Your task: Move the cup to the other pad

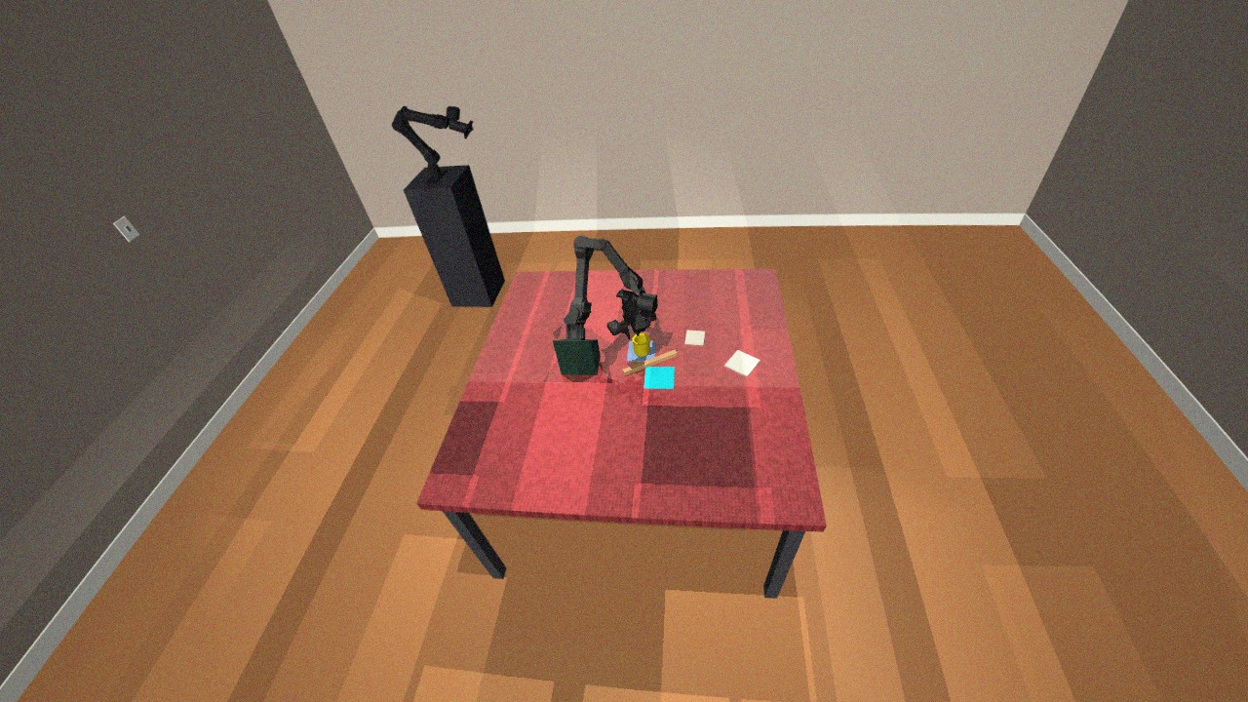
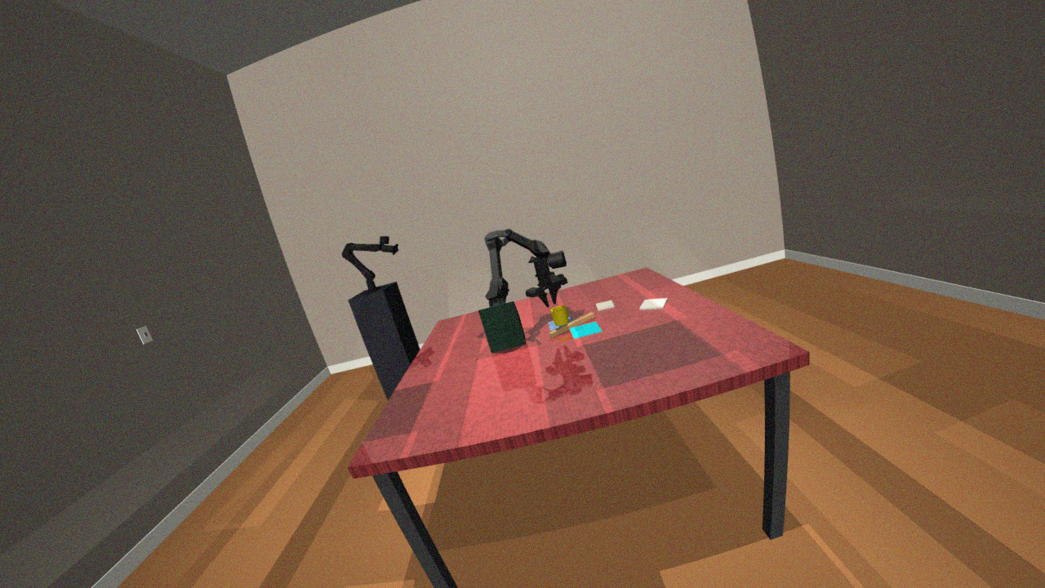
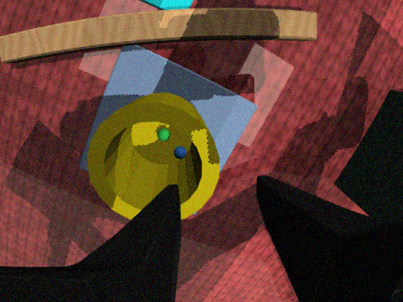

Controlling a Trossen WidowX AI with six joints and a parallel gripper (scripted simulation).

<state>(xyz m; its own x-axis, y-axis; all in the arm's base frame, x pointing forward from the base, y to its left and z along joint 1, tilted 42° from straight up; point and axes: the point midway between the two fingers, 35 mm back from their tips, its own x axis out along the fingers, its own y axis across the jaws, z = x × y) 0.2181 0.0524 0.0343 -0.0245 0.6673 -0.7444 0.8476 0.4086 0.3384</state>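
The yellow cup is 20 mm ahead of my gripper tip, 20 mm to the left of it and 60 mm below it. The rest, counted from my gripper tip: light blue pad (20 mm ahead, 20 mm to the left, 110 mm below); then cyan pad (110 mm ahead, 120 mm to the right, 110 mm below).
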